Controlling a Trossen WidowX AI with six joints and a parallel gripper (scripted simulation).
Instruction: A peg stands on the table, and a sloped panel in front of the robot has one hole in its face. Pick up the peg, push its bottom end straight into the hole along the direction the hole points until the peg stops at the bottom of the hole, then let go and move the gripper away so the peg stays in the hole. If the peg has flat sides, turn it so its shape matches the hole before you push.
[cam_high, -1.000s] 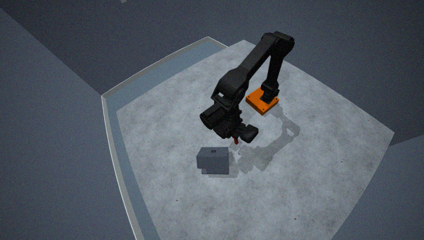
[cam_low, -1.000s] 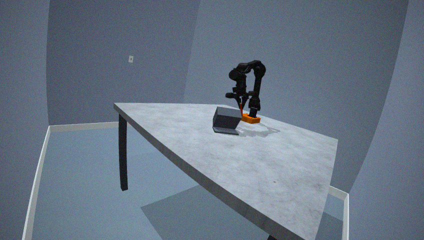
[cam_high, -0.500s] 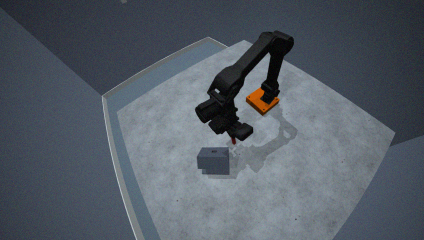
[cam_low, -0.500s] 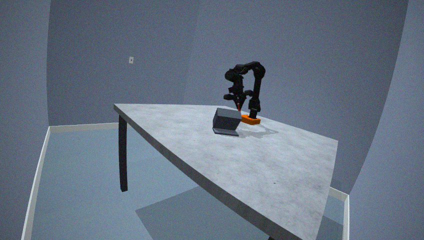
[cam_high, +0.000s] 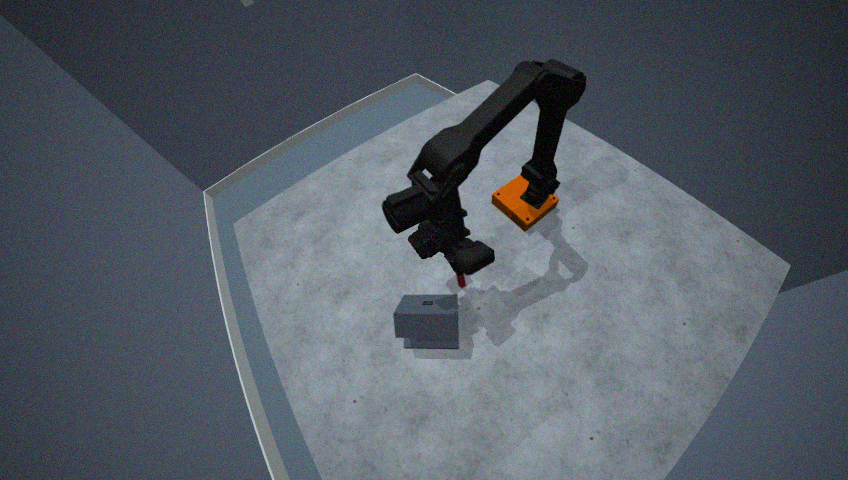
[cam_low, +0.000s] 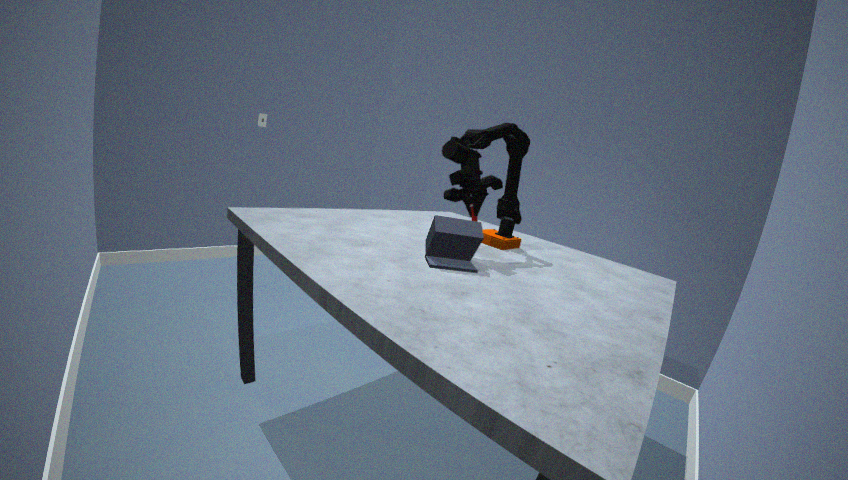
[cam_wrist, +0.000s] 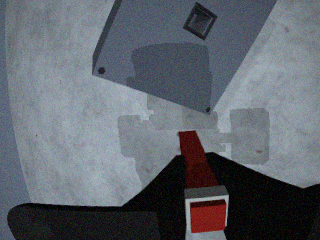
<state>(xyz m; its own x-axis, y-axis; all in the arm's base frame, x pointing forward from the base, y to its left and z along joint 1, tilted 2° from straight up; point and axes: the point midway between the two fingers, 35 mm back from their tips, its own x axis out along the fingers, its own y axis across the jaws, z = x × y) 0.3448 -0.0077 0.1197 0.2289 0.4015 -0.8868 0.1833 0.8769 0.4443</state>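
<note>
Right now the grey sloped panel is 10 cm ahead of my gripper tip and 6 cm below it. Round my gripper tip: red peg 1 cm behind, 1 cm to the right, 1 cm above.
</note>
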